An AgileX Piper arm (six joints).
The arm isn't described. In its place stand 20 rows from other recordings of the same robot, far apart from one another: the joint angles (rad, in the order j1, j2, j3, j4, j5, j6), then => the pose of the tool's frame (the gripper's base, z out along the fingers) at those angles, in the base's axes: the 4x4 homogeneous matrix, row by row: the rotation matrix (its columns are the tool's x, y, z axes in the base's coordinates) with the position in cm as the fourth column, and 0 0 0 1 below.
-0.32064 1.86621 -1.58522 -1.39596 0.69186 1.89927 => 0.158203 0.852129 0.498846 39.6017; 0.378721 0.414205 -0.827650 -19.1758; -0.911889 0.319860 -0.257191 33.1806; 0 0 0 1
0.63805 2.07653 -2.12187 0.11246 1.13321 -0.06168 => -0.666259 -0.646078 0.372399 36.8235; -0.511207 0.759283 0.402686 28.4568; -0.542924 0.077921 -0.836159 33.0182; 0 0 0 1
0.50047 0.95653 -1.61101 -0.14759 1.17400 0.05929 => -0.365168 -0.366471 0.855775 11.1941; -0.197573 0.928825 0.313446 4.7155; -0.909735 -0.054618 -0.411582 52.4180; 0 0 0 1
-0.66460 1.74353 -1.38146 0.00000 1.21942 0.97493 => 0.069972 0.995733 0.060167 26.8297; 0.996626 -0.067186 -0.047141 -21.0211; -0.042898 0.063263 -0.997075 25.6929; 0 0 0 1
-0.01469 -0.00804 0.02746 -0.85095 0.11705 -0.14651 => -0.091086 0.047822 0.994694 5.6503; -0.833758 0.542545 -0.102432 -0.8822; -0.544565 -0.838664 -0.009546 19.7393; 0 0 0 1
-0.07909 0.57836 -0.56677 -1.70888 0.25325 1.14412 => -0.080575 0.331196 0.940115 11.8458; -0.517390 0.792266 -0.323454 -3.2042; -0.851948 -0.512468 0.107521 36.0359; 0 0 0 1
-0.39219 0.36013 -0.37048 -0.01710 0.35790 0.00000 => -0.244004 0.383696 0.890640 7.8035; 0.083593 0.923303 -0.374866 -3.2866; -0.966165 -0.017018 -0.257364 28.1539; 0 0 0 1
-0.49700 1.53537 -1.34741 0.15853 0.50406 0.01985 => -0.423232 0.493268 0.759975 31.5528; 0.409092 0.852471 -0.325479 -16.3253; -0.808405 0.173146 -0.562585 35.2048; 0 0 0 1
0.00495 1.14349 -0.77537 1.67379 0.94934 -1.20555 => -0.532157 -0.618123 0.578561 21.7774; 0.300254 0.501157 0.811597 7.4673; -0.791617 0.605612 -0.081100 34.0239; 0 0 0 1
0.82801 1.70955 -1.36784 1.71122 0.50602 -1.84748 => -0.006132 -0.973036 0.230570 24.1139; -0.157404 0.228639 0.960702 32.7191; -0.987515 -0.030402 -0.154562 34.1427; 0 0 0 1
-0.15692 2.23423 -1.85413 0.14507 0.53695 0.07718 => -0.689570 0.249773 0.679784 50.7076; 0.311736 0.949606 -0.032690 -7.3417; -0.653692 0.189371 -0.732683 20.3694; 0 0 0 1
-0.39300 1.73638 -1.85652 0.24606 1.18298 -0.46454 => -0.799919 -0.037211 0.598954 35.5181; -0.049607 0.998760 -0.004201 -12.5032; -0.598055 -0.033073 -0.800773 39.5437; 0 0 0 1
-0.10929 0.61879 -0.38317 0.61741 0.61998 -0.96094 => -0.496250 -0.406390 0.767192 11.3159; -0.346463 0.902964 0.254204 1.8376; -0.796052 -0.139655 -0.588895 24.9337; 0 0 0 1
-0.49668 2.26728 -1.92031 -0.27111 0.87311 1.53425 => 0.366470 0.886873 0.281347 42.8943; 0.889383 -0.245080 -0.385920 -25.3729; -0.273309 0.391653 -0.878584 19.1747; 0 0 0 1
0.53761 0.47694 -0.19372 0.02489 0.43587 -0.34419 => -0.317084 -0.653060 0.687729 7.7246; -0.557046 0.715128 0.422247 4.7166; -0.767566 -0.249209 -0.590540 20.5934; 0 0 0 1
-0.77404 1.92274 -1.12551 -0.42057 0.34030 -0.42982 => -0.960328 0.052389 0.273907 26.6688; -0.082445 0.884955 -0.458320 -27.8039; -0.266406 -0.462720 -0.845528 15.1056; 0 0 0 1
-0.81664 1.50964 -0.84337 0.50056 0.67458 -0.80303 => -0.826569 0.323327 0.460699 20.8427; 0.338203 0.939600 -0.052637 -18.2036; -0.449892 0.112302 -0.885994 20.7788; 0 0 0 1
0.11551 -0.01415 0.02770 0.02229 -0.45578 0.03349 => 0.495164 -0.133509 0.858480 4.3884; 0.111288 0.989729 0.089730 0.4193; -0.861643 0.051107 0.504936 24.3942; 0 0 0 1
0.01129 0.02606 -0.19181 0.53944 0.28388 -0.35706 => -0.017834 -0.154186 0.987881 4.5869; 0.161918 0.974551 0.155029 1.3611; -0.986643 0.162720 0.007586 25.3690; 0 0 0 1
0.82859 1.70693 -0.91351 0.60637 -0.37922 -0.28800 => -0.411590 -0.492818 0.766631 26.0120; -0.043105 0.850772 0.523765 25.5217; -0.910349 0.182531 -0.371413 21.7749; 0 0 0 1
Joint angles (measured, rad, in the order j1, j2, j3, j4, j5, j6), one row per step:
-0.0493 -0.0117 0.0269 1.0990 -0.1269 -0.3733
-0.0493 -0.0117 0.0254 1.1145 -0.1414 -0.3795
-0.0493 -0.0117 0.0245 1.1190 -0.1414 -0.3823
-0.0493 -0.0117 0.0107 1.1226 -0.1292 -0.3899
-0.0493 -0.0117 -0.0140 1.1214 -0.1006 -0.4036
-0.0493 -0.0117 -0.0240 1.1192 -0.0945 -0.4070
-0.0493 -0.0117 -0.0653 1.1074 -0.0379 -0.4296
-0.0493 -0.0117 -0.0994 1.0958 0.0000 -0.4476
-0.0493 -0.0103 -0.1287 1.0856 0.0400 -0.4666
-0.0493 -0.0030 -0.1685 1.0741 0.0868 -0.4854
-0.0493 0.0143 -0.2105 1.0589 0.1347 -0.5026
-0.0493 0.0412 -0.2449 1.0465 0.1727 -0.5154
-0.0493 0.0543 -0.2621 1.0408 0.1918 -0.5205
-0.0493 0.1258 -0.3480 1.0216 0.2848 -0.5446
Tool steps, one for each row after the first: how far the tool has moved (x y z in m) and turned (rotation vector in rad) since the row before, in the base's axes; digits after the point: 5 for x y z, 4 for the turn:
-0.00035 -0.00124 0.00091 0.0099 -0.0077 -0.0126
-0.00004 -0.00002 0.00025 0.0017 -0.0006 0.0000
-0.00052 0.00100 0.00415 -0.0051 -0.0073 0.0102
-0.00097 0.00239 0.00724 -0.0178 -0.0100 0.0235
-0.00055 0.00053 0.00314 -0.0065 -0.0067 0.0047
-0.00214 0.00475 0.01168 -0.0419 -0.0129 0.0447
-0.00237 0.00320 0.00982 -0.0360 -0.0149 0.0278
-0.00209 0.00333 0.00792 -0.0365 -0.0080 0.0287
-0.00258 0.00385 0.01062 -0.0399 -0.0095 0.0333
-0.00165 0.00380 0.01061 -0.0427 -0.0011 0.0326
0.00057 0.00286 0.00807 -0.0331 0.0113 0.0255
0.00027 0.00142 0.00400 -0.0149 0.0055 0.0132
0.00275 0.00671 0.01951 -0.0638 0.0317 0.0663

